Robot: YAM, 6 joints.
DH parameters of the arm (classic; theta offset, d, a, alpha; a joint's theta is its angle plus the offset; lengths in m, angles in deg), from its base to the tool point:
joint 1: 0 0.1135 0.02 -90
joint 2: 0 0 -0.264 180
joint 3: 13.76 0 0.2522 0
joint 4: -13.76 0 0.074 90
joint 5: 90 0 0 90
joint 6: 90 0.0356 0 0
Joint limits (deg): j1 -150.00..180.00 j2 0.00..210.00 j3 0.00..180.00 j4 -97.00..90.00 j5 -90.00..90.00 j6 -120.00..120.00
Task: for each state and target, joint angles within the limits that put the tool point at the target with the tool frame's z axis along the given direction. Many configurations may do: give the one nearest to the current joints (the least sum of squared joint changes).
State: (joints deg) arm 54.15 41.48 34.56 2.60 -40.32 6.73
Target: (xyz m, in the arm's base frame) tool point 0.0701 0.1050 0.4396 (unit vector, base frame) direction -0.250 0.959 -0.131
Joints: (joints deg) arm 41.89 46.77 72.07 -41.39 -61.78 6.73
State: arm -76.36 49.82 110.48 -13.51 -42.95 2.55
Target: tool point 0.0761 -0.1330 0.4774 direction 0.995 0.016 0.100
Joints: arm -73.06 51.01 68.23 2.79 -73.01 2.55
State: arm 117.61 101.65 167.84 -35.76 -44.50 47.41
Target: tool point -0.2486 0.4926 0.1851 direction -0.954 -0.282 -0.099
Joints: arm 113.12 146.17 127.04 -21.52 -81.26 47.41
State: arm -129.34 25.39 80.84 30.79 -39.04 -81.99
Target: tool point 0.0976 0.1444 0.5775 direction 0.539 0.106 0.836
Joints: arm -119.15 28.70 86.57 55.14 -24.77 -81.99
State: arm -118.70 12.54 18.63 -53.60 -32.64 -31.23
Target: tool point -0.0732 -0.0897 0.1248 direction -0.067 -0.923 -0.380
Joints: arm -141.24 24.31 0.12 -6.90 -42.65 -31.23
